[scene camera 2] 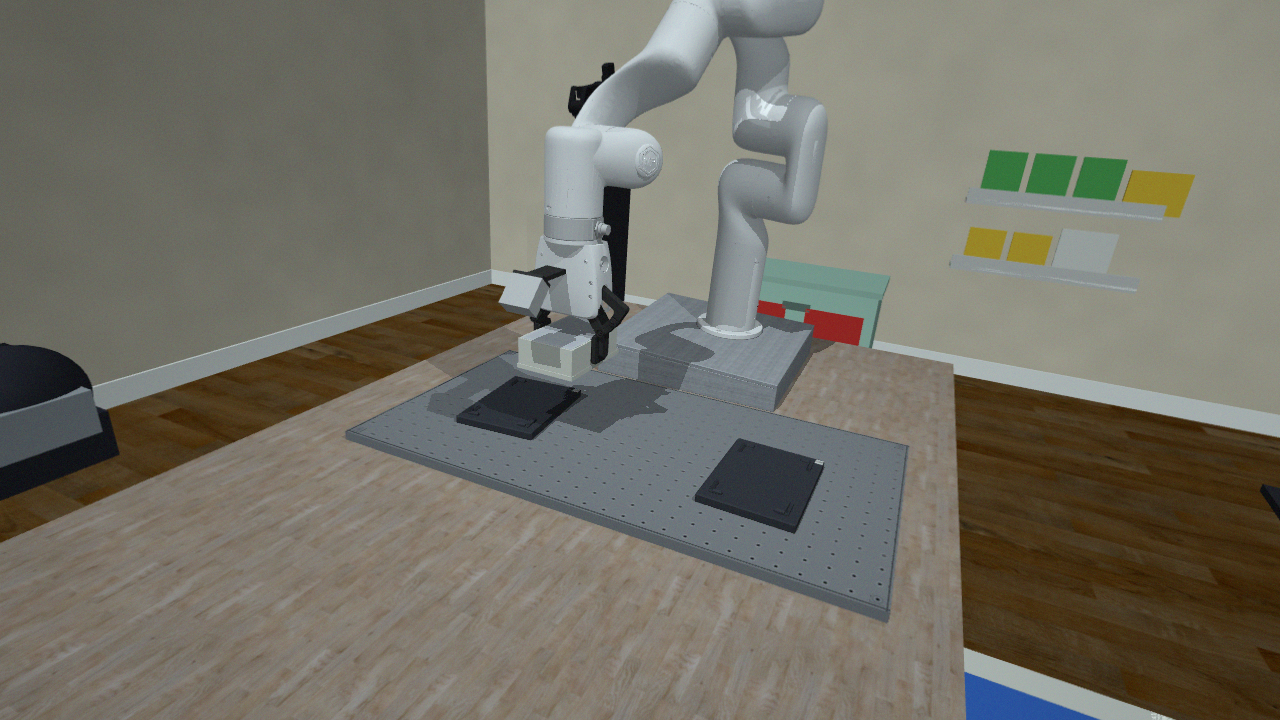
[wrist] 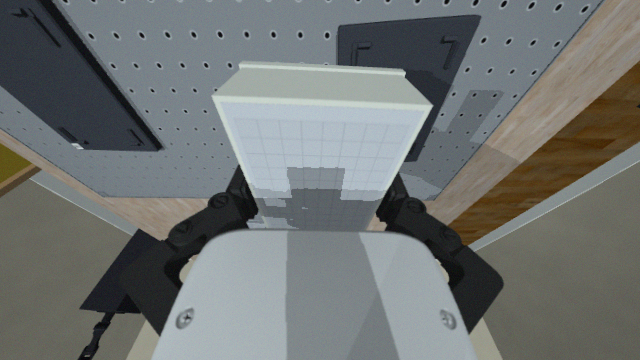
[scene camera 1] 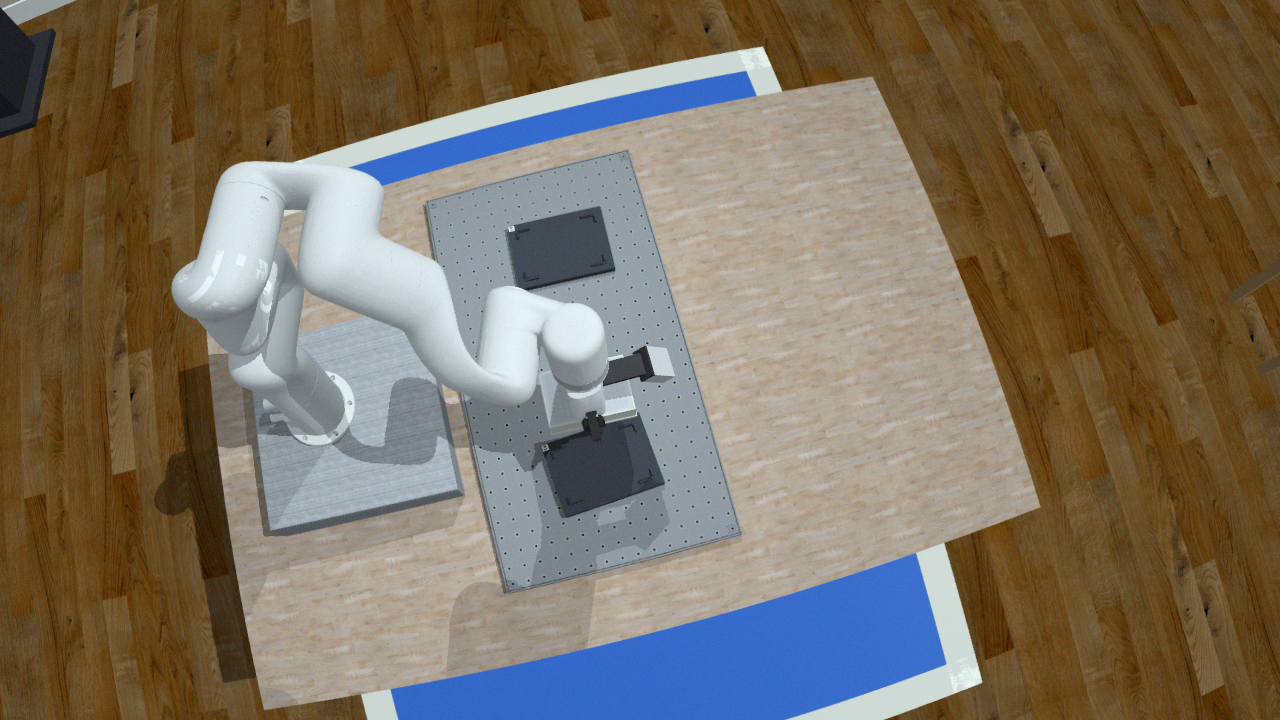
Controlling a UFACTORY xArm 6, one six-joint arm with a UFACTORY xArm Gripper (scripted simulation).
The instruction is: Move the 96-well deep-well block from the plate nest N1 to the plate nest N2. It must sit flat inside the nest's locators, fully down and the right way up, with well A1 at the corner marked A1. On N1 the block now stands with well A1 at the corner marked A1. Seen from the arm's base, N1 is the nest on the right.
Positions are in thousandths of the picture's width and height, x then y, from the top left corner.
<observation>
My gripper shows in scene camera 2 (446, 492), in the wrist view (498, 454) and in scene camera 1 (459, 552). A white 96-well deep-well block shows in scene camera 2 (439, 485), in the wrist view (499, 404) and in scene camera 1 (437, 581).
</observation>
